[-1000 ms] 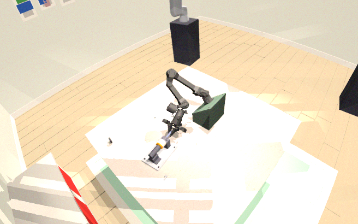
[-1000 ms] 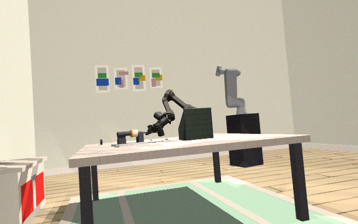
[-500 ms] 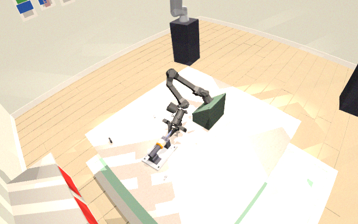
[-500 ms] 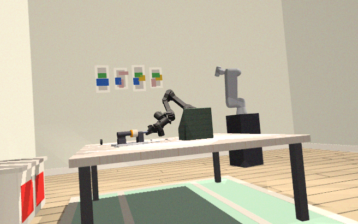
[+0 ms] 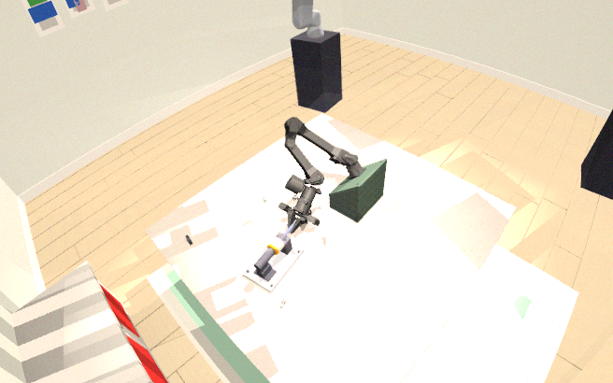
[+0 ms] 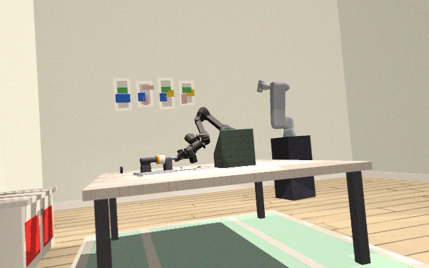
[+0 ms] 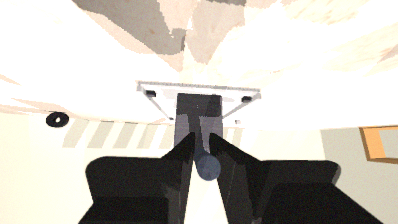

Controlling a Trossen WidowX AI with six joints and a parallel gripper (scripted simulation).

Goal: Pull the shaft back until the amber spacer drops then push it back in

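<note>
Right now the blue-grey shaft is 6 cm ahead of my gripper tip and 2 cm above it. From my gripper tip the other things lie so: white spacer: 9 cm ahead, 2 cm above; amber spacer: 11 cm ahead, 2 cm above; small dark ring: 27 cm ahead, 39 cm to the right, 4 cm below.
</note>
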